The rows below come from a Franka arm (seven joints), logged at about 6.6 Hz.
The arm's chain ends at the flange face. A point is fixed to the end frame.
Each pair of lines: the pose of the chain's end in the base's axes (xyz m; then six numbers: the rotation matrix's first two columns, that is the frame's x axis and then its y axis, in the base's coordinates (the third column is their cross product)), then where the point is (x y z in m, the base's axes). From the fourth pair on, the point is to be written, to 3 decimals.
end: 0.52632 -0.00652 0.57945 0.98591 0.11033 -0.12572 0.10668 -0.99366 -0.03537
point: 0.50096 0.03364 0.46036
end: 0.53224 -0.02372 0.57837 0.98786 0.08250 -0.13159 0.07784 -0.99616 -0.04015
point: 0.50730 0.01767 0.45961
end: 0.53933 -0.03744 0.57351 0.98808 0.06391 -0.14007 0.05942 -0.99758 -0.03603
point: 0.51416 0.00384 0.45476
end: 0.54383 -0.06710 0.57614 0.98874 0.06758 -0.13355 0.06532 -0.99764 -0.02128
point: 0.519 -0.028 0.457
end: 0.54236 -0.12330 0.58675 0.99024 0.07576 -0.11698 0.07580 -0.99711 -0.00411
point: 0.520 -0.086 0.466
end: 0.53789 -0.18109 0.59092 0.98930 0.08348 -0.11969 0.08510 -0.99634 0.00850
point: 0.515 -0.146 0.470
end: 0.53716 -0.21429 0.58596 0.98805 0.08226 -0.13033 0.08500 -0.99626 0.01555
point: 0.513 -0.180 0.465
